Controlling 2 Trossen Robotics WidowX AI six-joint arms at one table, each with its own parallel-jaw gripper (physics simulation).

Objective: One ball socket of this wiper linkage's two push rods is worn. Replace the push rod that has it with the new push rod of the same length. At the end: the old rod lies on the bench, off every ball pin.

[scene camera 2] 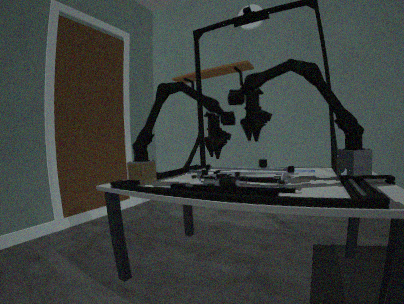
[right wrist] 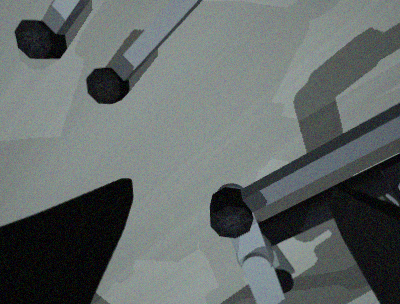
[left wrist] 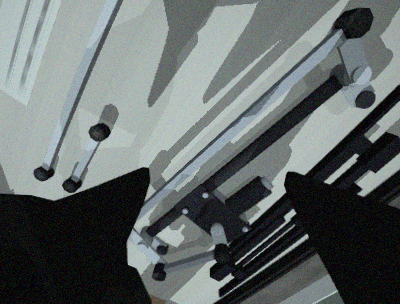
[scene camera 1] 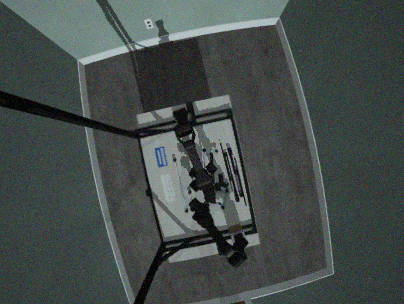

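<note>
The linkage's dark tube runs diagonally. Its long silvery push rod has one black socket on the crank at the upper right of the left wrist view, the other socket on a crank in the right wrist view. A short push rod joins the motor crank to the lower crank. A loose long rod and a loose short rod lie beside the linkage. Socket wear cannot be made out. My left gripper is open above the linkage. My right gripper is open above the long push rod's end.
A blue-outlined rectangle and a pale rectangle are at the left of the bench in scene camera 1. Long dark bars lie beside the linkage. A black frame rises over the table. The arms stand close together.
</note>
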